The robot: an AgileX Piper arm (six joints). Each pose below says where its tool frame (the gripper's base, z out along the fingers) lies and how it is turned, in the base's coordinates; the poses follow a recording.
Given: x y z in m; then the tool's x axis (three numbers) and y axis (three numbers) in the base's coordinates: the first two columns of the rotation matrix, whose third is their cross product.
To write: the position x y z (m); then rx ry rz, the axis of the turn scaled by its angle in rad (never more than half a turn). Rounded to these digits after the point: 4 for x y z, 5 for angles.
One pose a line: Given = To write
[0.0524 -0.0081 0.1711 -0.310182 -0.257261 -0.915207 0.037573 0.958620 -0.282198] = [0.0524 -0.0081 0.1711 -0.16037 1.86616 -0.29499]
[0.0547 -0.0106 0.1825 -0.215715 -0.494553 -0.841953 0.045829 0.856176 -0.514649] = [0.0547 -0.0106 0.1825 -0.34686 1.72682 -0.51347]
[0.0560 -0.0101 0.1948 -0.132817 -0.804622 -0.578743 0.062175 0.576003 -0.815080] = [0.0560 -0.0101 0.1948 -0.65460 1.52998 -0.84581]
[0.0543 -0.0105 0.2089 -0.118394 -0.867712 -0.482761 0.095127 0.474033 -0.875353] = [0.0543 -0.0105 0.2089 -0.71922 1.45783 -0.95411]
